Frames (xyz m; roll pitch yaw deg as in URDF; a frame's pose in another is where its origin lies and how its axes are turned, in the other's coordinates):
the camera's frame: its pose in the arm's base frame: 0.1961 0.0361 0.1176 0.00 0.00 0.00
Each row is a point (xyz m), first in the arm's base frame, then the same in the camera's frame.
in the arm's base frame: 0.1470 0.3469 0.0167
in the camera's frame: -0.0491 0.3108 -0.1009
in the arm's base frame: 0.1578 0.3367 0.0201
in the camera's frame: -0.0383 0.3006 -0.0975
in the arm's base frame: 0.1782 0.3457 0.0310
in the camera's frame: -0.0179 0.3096 -0.0866
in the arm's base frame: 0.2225 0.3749 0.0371
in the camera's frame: 0.0264 0.3388 -0.0805
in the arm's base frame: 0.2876 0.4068 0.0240
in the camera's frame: 0.0915 0.3707 -0.0936
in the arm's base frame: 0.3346 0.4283 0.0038
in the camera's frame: 0.1385 0.3922 -0.1138
